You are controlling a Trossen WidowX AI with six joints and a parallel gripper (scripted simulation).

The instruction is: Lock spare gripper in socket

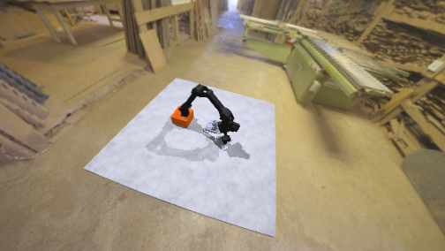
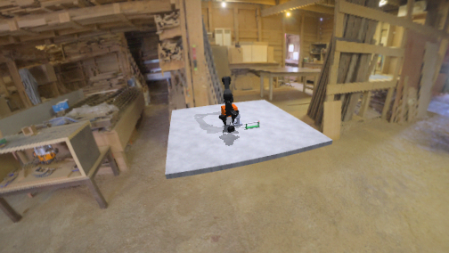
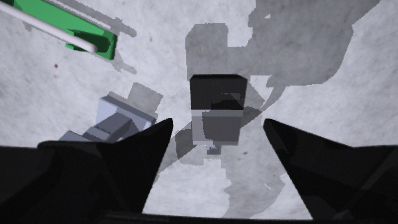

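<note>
The spare gripper is 1 cm behind my gripper tip, 1 cm to the right of it and 4 cm below it. The rest, counted from my gripper tip: grey mount 10 cm behind, 12 cm to the left, 1 cm below; green strip 2 cm ahead, 22 cm to the left, 4 cm below.
</note>
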